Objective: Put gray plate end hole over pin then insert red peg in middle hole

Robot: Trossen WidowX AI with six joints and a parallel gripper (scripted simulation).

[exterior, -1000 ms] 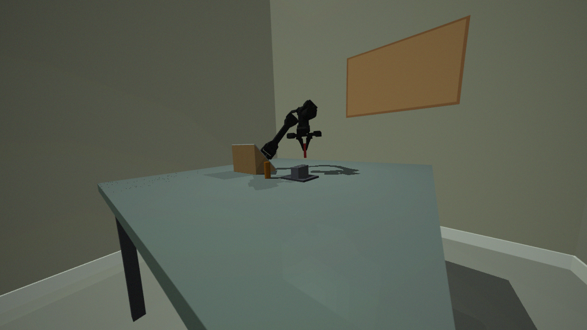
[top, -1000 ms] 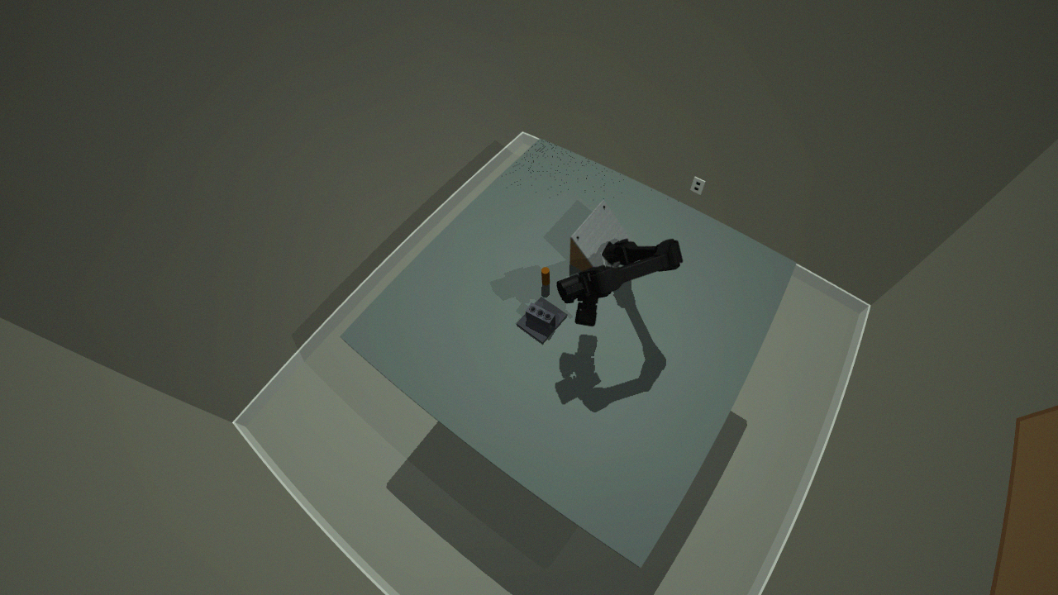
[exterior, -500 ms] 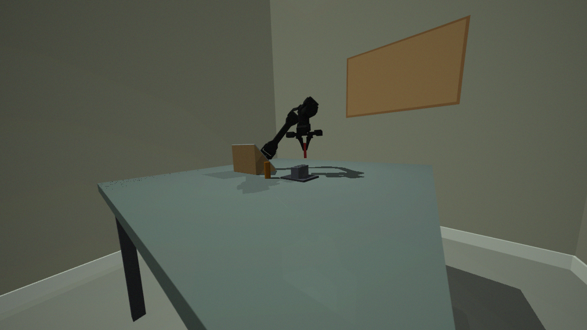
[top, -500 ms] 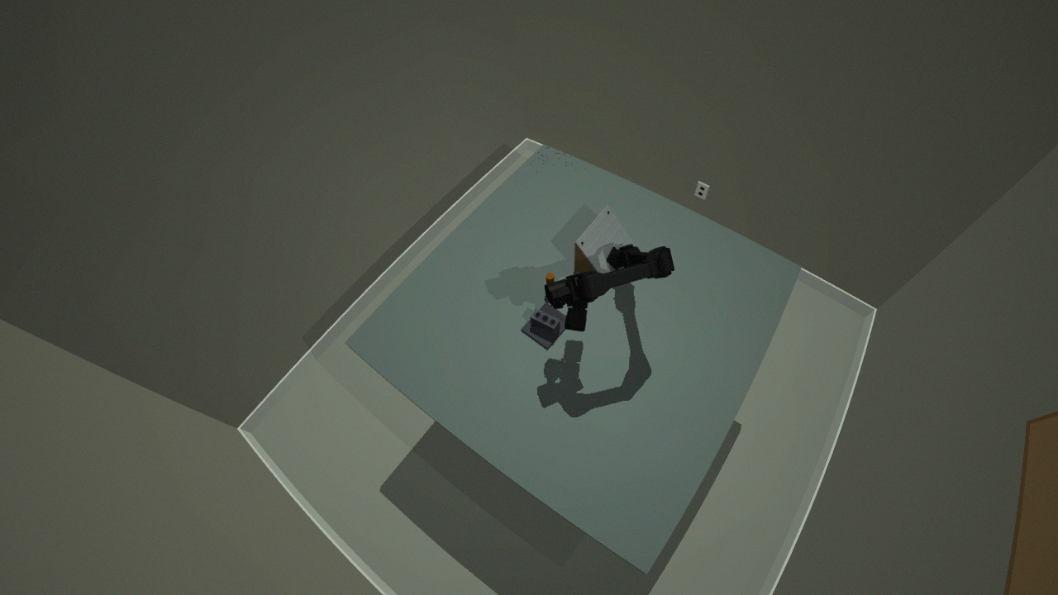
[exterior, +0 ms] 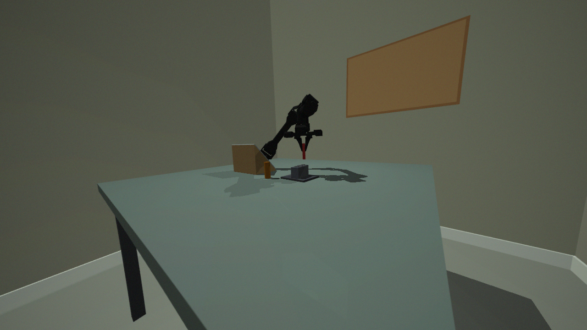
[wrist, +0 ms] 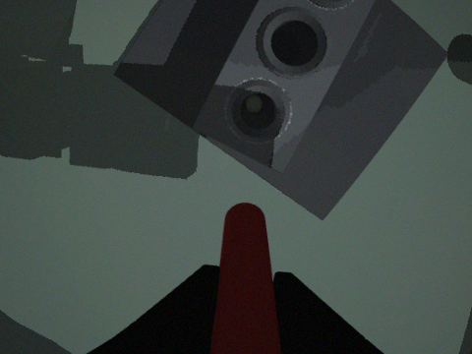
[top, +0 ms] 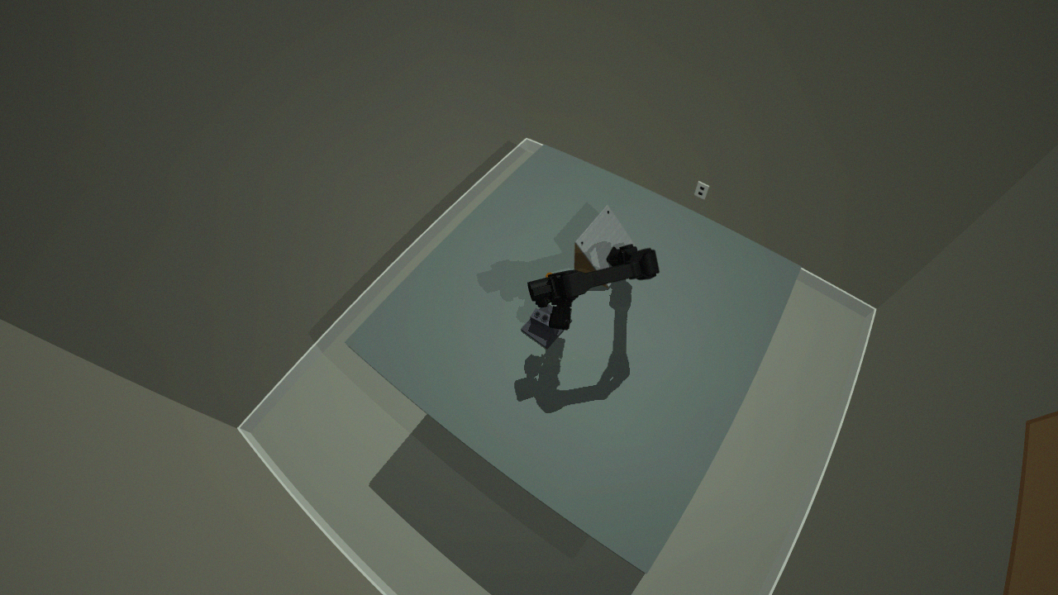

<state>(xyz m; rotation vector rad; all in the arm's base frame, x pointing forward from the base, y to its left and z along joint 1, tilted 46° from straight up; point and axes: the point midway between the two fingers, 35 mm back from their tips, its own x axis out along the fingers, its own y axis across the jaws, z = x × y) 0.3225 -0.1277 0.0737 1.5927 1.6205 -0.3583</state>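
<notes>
The gray plate is 10 mm ahead of my gripper tip, 60 mm to the right of it and 80 mm below it. From my gripper tip the other things lie so: dark base 10 mm ahead, 50 mm to the right, 120 mm below; orange cylinder 140 mm behind, 130 mm to the right, 80 mm below; red peg right at my gripper tip.
</notes>
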